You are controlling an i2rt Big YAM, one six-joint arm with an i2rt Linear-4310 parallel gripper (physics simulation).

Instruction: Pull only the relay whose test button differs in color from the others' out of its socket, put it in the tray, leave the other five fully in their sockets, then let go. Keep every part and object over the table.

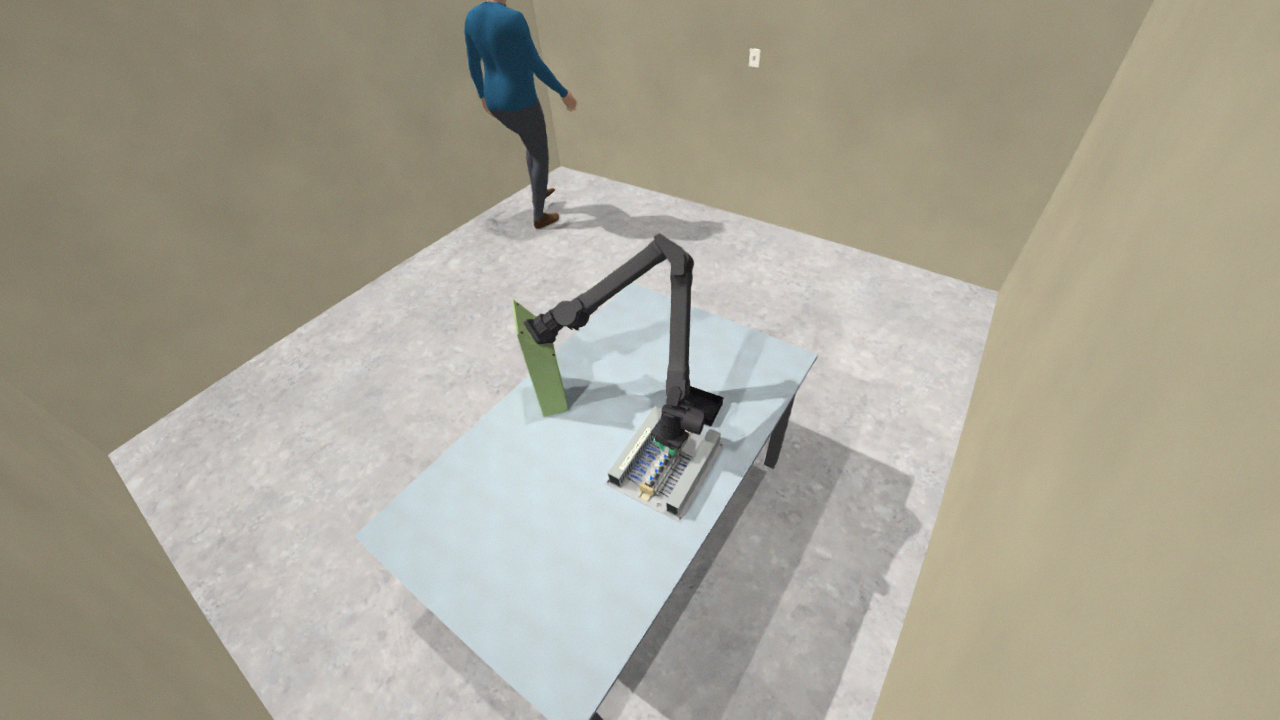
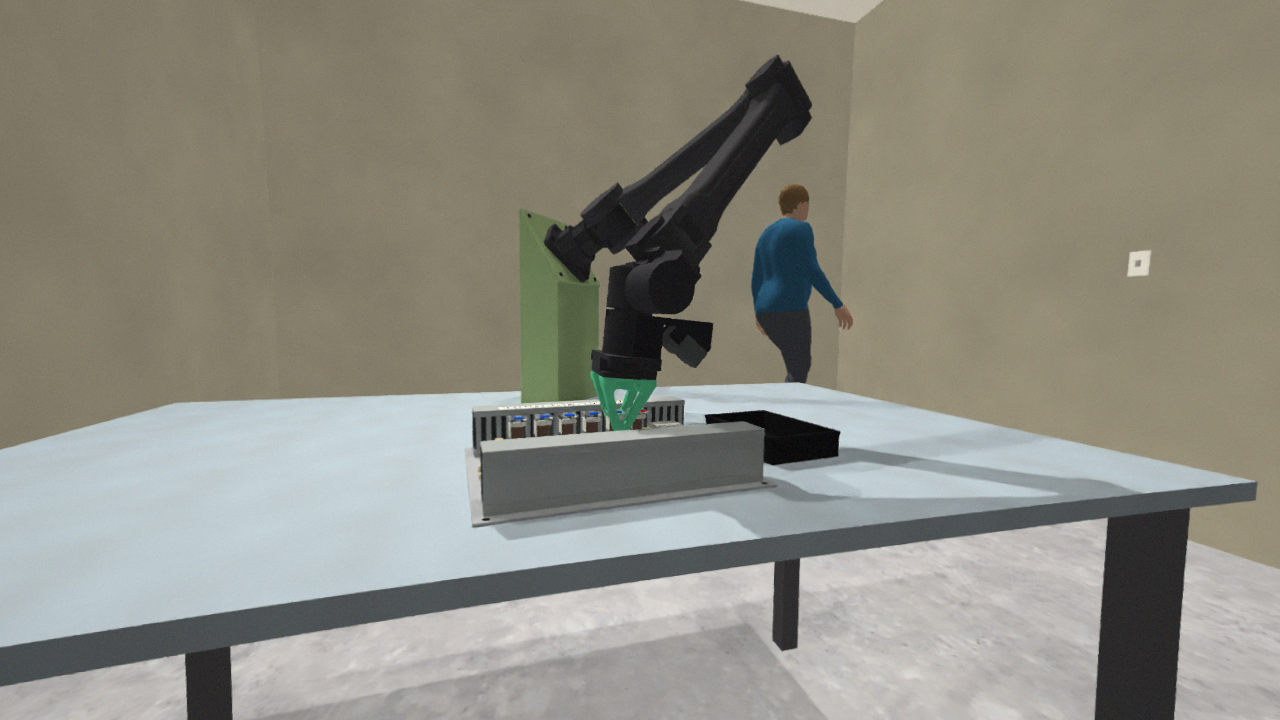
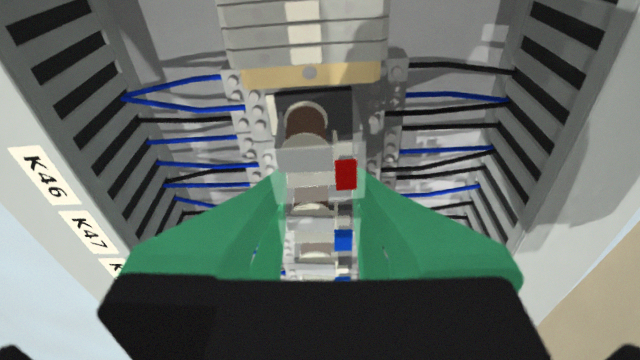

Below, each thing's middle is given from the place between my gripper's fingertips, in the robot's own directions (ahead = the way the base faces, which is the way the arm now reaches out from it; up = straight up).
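As for the base plate (image 1: 629, 488), my hand is 4 cm above it, 2 cm to the left of it and 1 cm short of it. There is a tan clamp (image 3: 352, 72) too, and that one is 1 cm below my hand, 4 cm to the left of it and 2 cm behind it.
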